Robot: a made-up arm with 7 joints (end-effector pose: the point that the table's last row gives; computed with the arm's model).
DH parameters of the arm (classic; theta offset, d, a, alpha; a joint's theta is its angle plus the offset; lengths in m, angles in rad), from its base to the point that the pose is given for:
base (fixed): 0.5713 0 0.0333 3.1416
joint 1: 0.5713 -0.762 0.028 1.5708
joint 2: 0 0 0.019 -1.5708
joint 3: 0 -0.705 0.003 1.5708
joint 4: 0 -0.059 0.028 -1.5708
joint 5: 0 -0.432 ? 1.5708
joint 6: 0 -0.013 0.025 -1.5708
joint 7: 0.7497 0 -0.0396 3.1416
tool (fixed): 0.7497 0.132 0 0
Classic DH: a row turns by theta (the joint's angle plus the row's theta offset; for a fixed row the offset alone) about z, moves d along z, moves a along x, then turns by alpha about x.
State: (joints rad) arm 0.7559 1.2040 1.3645 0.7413 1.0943 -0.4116 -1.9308
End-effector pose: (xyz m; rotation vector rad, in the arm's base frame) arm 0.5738 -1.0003 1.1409 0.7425 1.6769 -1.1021
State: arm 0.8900 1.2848 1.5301 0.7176 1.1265 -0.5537 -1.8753
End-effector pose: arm 0.4663 -1.0649 1.0960 0.6880 1.9123 -1.2706
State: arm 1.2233 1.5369 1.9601 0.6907 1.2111 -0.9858 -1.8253
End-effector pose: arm 0.1652 -1.1569 0.8918 0.8013 2.6946 -1.2853
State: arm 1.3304 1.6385 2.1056 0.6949 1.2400 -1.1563 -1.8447
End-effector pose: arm 0.0595 -1.1544 0.7991 -0.8719 -2.6607 0.9979
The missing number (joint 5, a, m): 0.025
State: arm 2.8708 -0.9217 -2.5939 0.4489 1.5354 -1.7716 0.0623
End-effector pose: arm 0.9365 0.1947 1.2480 -1.9728 -0.3905 -0.0683
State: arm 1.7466 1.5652 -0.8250 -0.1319 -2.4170 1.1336 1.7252
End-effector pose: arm -0.2592 -1.1007 0.8896 0.3375 -0.1230 -0.3950
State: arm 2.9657 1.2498 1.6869 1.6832 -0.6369 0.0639 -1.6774
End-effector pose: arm -0.5804 0.4599 1.0515 -0.4795 1.9227 1.9619
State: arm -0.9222 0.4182 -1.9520 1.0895 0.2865 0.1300 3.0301
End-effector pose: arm -0.2238 0.6018 1.5795 -0.4156 -1.0290 -0.1812
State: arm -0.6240 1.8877 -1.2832 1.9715 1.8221 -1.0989 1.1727
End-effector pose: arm 0.0911 0.6101 0.4912 -0.6764 -0.0649 1.4705
